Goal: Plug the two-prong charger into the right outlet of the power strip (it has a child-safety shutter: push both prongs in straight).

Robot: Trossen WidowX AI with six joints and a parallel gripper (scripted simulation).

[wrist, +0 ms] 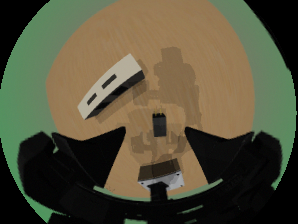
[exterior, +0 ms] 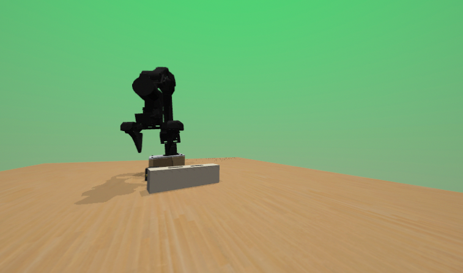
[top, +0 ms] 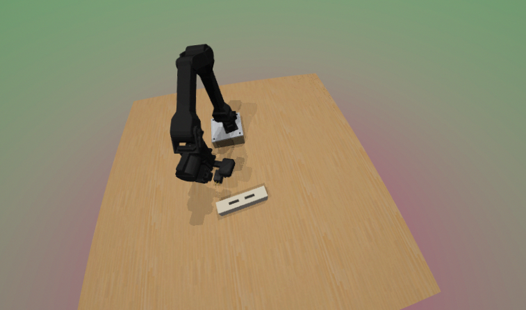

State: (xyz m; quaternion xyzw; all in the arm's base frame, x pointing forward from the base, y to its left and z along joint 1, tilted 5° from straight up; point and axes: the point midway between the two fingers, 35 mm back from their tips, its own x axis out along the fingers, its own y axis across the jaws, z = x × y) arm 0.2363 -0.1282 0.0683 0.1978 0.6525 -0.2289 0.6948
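The black two-prong charger is 7 cm below my gripper tip and 1 cm behind it.
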